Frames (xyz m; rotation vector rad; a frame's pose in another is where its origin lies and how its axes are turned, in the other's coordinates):
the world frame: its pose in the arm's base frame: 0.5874 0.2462 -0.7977 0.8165 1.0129 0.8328
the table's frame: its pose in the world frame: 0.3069 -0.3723 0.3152 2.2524 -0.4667 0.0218
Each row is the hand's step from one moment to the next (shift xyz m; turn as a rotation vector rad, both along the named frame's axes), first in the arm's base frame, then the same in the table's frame.
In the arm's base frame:
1: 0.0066 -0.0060 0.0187 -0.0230 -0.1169 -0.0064
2: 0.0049 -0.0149 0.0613 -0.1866 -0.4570 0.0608
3: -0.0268 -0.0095 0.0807 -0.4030 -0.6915 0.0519
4: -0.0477 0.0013 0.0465 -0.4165 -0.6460 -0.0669
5: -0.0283 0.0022 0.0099 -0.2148 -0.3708 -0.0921
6: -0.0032 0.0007 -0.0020 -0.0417 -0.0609 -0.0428
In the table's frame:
1: -0.0115 0.0056 -0.0163 -0.0827 0.0664 0.0546
2: -0.0429 0.0034 -0.0464 -0.4216 0.1777 0.1951
3: -0.0665 -0.0258 -0.0473 -0.6747 0.1914 0.3891
4: -0.0501 -0.0421 -0.0128 -0.5830 0.1705 0.4758
5: -0.0185 -0.0230 0.0060 -0.2912 0.1239 0.3033
6: 0.0000 -0.0024 0.0030 -0.0349 0.0206 0.0751

